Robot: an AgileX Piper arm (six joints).
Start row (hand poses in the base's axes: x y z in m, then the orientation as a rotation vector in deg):
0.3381, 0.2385, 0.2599, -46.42, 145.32, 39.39
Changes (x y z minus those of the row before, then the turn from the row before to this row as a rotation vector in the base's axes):
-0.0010, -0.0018, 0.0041, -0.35, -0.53, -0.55
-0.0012, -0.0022, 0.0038, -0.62, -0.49, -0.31
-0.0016, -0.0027, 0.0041, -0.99, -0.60, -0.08
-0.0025, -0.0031, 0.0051, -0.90, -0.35, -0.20
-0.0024, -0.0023, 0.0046, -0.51, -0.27, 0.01
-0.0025, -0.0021, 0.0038, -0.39, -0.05, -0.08
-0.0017, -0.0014, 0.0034, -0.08, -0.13, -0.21
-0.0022, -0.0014, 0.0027, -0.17, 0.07, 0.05
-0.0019, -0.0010, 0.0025, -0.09, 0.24, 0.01
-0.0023, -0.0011, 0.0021, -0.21, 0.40, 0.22
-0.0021, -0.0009, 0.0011, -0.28, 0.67, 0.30
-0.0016, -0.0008, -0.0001, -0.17, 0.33, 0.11
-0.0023, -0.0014, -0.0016, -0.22, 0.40, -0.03
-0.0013, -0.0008, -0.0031, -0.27, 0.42, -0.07
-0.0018, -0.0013, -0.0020, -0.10, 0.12, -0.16
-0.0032, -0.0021, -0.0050, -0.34, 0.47, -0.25
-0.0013, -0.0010, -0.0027, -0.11, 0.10, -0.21
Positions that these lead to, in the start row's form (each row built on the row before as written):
0.3371, 0.2367, 0.2640, -45.89, 145.16, 38.49
0.3359, 0.2345, 0.2678, -45.76, 145.12, 37.36
0.3343, 0.2318, 0.2719, -46.07, 145.11, 35.80
0.3318, 0.2287, 0.2770, -46.16, 145.30, 34.44
0.3294, 0.2264, 0.2816, -46.38, 145.31, 33.67
0.3269, 0.2243, 0.2854, -46.42, 145.48, 33.14
0.3252, 0.2229, 0.2888, -46.18, 145.46, 32.90
0.3230, 0.2215, 0.2915, -46.30, 145.59, 32.75
0.3211, 0.2205, 0.2940, -46.32, 145.85, 32.77
0.3188, 0.2194, 0.2961, -46.65, 146.26, 32.80
0.3167, 0.2185, 0.2972, -47.08, 146.92, 32.91
0.3151, 0.2177, 0.2971, -47.26, 147.27, 32.92
0.3128, 0.2163, 0.2955, -47.26, 147.75, 32.86
0.3115, 0.2155, 0.2924, -47.22, 148.28, 32.74
0.3097, 0.2142, 0.2904, -47.03, 148.48, 32.64
0.3065, 0.2121, 0.2854, -46.77, 149.14, 32.40
0.3052, 0.2111, 0.2827, -46.51, 149.34, 32.26

